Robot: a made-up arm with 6 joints. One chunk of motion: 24 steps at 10 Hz.
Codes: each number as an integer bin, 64 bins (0 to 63) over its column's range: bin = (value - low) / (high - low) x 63, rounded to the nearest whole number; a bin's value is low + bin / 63 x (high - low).
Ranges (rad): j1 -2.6..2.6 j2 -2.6..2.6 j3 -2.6..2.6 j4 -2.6..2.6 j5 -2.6..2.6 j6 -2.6..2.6
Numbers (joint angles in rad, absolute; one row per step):
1: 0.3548 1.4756 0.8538 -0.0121 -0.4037 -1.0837
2: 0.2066 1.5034 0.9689 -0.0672 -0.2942 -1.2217
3: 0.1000 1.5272 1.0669 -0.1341 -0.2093 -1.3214
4: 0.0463 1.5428 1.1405 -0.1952 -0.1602 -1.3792
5: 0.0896 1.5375 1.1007 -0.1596 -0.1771 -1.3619
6: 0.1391 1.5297 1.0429 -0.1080 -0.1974 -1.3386
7: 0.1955 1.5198 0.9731 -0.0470 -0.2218 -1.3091
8: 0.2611 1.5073 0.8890 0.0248 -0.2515 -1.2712
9: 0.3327 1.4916 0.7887 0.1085 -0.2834 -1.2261
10: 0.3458 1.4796 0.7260 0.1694 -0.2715 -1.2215
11: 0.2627 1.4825 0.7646 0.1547 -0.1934 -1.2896
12: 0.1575 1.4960 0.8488 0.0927 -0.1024 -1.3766
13: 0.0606 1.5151 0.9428 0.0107 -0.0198 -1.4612
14: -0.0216 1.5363 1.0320 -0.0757 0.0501 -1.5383
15: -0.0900 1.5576 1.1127 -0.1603 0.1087 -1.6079
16: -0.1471 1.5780 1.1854 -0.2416 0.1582 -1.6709
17: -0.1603 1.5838 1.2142 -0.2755 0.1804 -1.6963
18: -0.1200 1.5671 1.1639 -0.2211 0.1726 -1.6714
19: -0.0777 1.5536 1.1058 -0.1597 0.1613 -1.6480
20: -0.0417 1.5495 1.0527 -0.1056 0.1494 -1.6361
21: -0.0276 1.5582 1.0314 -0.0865 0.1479 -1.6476
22: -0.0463 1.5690 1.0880 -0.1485 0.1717 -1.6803
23: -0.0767 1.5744 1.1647 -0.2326 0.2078 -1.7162
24: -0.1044 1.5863 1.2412 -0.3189 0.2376 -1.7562
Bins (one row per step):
1: 36 49 42 31 27 18
2: 34 50 43 31 28 17
3: 33 50 44 30 29 15
4: 32 50 45 29 30 15
5: 33 50 45 30 29 15
6: 33 50 44 30 29 15
7: 34 50 43 31 29 16
8: 35 50 42 32 28 16
9: 36 50 41 33 28 17
10: 36 49 40 34 28 17
11: 35 49 41 33 29 16
12: 33 50 42 33 30 15
13: 32 50 43 32 31 14
14: 31 50 44 31 32 13
15: 30 50 45 30 33 12
16: 30 51 46 29 33 11
17: 30 51 46 28 34 11
18: 30 50 46 29 34 11
19: 31 50 45 30 33 12
20: 31 50 44 30 33 12
21: 31 50 44 30 33 12
22: 31 51 45 30 34 11
23: 31 51 46 29 34 11
24: 30 51 47 28 34 10

